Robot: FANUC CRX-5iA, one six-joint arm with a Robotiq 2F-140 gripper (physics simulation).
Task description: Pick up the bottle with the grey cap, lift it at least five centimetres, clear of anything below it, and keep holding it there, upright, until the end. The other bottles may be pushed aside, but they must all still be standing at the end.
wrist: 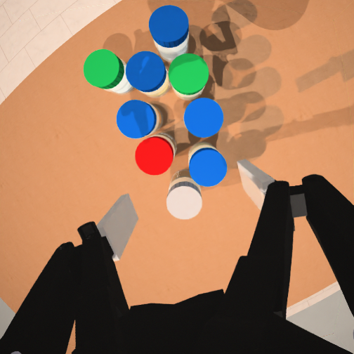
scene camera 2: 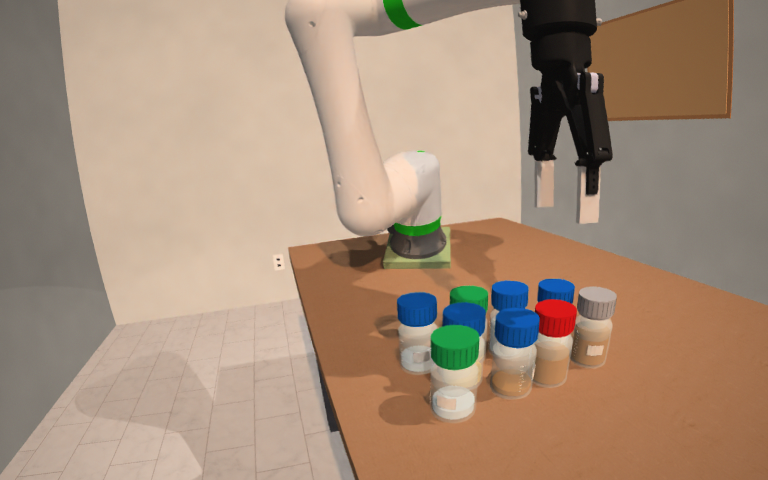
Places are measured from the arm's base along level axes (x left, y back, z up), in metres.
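Pixels of known places: gripper, between the fingertips: [scene camera 2: 563,213]; arm's base, origin of its link: [scene camera 2: 418,243].
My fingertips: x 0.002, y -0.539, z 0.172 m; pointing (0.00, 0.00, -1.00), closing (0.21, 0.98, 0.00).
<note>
For each thing: its top centre in the pictures, then the offset to it from my fingertips.
- bottle with the grey cap, centre of its top: [scene camera 2: 597,293] dx +0.050, dy -0.031, dz -0.113 m
- red-capped bottle, centre of its top: [scene camera 2: 556,308] dx -0.033, dy -0.034, dz -0.113 m
- blue-capped bottle, centre of its top: [scene camera 2: 556,285] dx +0.020, dy +0.025, dz -0.113 m
The bottle with the grey cap [scene camera 2: 592,333] [wrist: 184,202] stands upright on the table at the right end of the group in the scene view. In the wrist view its pale cap lies between the lines of the two fingers, a little beyond the fingertips. My gripper [scene camera 2: 567,213] [wrist: 185,191] is open and empty, pointing down, well above the table and the bottle caps. The red-capped bottle [scene camera 2: 552,348] [wrist: 154,155] and a blue-capped bottle [scene camera 2: 555,292] [wrist: 208,167] stand close beside the grey-capped one.
More bottles stand upright in the group: a green-capped one [scene camera 2: 454,367] [wrist: 103,68], another green-capped one [scene camera 2: 468,298] [wrist: 188,73], and several blue-capped ones, among them one [scene camera 2: 416,328] [wrist: 169,26] at the far end. The arm's base [scene camera 2: 419,243] stands at the table's back.
</note>
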